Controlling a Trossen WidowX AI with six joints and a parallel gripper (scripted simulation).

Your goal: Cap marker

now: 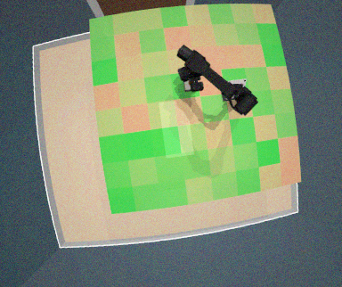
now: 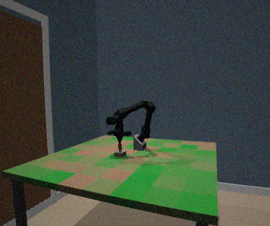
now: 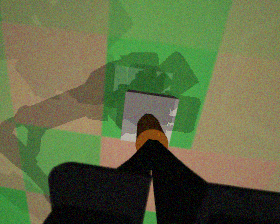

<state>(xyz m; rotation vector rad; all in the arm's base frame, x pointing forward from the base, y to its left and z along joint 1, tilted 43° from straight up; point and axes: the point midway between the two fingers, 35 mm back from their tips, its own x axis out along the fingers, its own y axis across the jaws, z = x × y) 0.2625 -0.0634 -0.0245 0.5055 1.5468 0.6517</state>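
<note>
The orange-brown cap lies 3 cm below my gripper tip. The rest, counted from my gripper tip: holder block (8 cm below).
</note>
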